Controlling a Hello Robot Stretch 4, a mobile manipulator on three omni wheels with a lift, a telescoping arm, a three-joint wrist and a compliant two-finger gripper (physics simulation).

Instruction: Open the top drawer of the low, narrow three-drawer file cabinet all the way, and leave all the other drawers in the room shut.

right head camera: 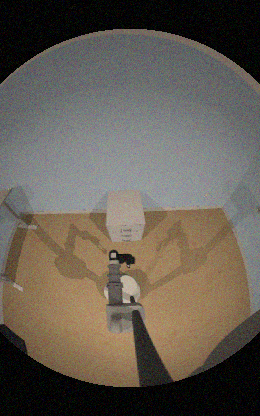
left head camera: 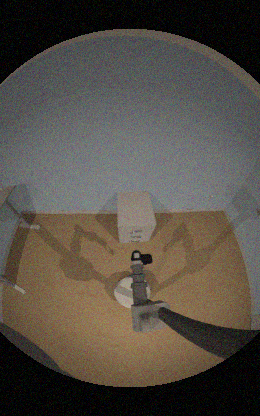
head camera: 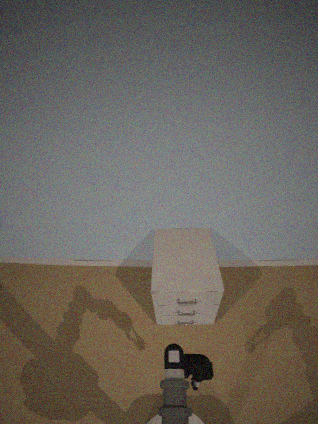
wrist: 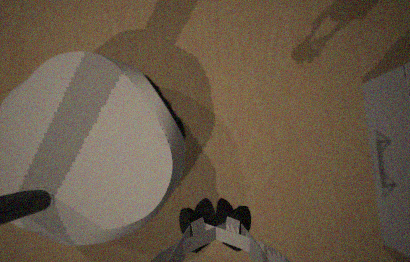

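Where they show: gripper, fingertip midpoint: [head camera: 194, 382] [wrist: 213, 214]; robot's base, origin of the base link: [right head camera: 122, 290] [left head camera: 131, 290].
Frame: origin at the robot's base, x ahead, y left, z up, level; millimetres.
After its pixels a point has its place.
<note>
The low white three-drawer file cabinet [head camera: 185, 260] {y -89, x 910, z 492 mm} [left head camera: 135, 207] {y -92, x 934, z 492 mm} [right head camera: 125, 207] {y -98, x 915, z 492 mm} [wrist: 396, 215] {y -208, x 692, z 75 mm} stands against the back wall. The top drawer [head camera: 167, 298] {y 33, x 691, z 407 mm} looks flush with the cabinet front, and the two drawers below look shut too. The top handle [head camera: 187, 301] {y -89, x 691, z 367 mm} is a thin grey bar. In the wrist view one handle [wrist: 384, 162] {y -85, x 691, z 58 mm} shows at the right edge; which drawer it belongs to I cannot tell. My gripper [wrist: 213, 214] {y -87, x 269, z 454 mm} [head camera: 195, 385] {y -87, x 269, z 454 mm} points down over the floor in front of the cabinet, apart from it. Its fingertips are nearly together, with nothing between them.
My round white base [wrist: 120, 155] {y -22, x 88, z 187 mm} [left head camera: 127, 292] {y 54, x -4, z 187 mm} [right head camera: 131, 286] {y -110, x 49, z 187 mm} is close to the gripper, left in the wrist view. The blue-grey back wall [head camera: 160, 150] {y 51, x 1253, z 1108 mm} is behind the cabinet. Pale bars [left head camera: 31, 227] [right head camera: 27, 227] of something partly visible stand at the far left.
</note>
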